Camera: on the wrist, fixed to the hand. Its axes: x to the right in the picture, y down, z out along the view.
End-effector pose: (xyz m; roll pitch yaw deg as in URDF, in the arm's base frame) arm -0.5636 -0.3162 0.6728 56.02 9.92 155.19
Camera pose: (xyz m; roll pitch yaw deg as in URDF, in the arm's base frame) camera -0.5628 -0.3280 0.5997 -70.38 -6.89 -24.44
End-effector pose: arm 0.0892 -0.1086 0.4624 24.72 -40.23 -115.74
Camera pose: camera 0.0417 -0.1402 0.4152 -37.33 42.60 66.83
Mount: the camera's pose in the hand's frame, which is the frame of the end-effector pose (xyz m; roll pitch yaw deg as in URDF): 0.0070 -0.0547 -0.0494 -14.27 1.39 -177.28
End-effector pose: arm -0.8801 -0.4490 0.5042 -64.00 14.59 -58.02
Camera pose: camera -0.9308 -0.4968 0.5291 49.02 -16.41 124.53
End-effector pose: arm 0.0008 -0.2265 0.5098 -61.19 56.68 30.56
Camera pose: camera 0.0569 -0.2743 0.5172 42.82 -58.30 -144.62
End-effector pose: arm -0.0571 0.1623 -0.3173 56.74 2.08 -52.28
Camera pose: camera -0.0455 0.1658 -0.3903 -71.05 0.96 128.05
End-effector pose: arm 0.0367 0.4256 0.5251 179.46 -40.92 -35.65
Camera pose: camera 0.0471 0.4860 0.5666 163.95 39.50 140.81
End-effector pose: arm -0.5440 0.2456 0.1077 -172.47 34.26 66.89
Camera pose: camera -0.5732 0.2987 0.1502 159.95 -35.96 -116.22
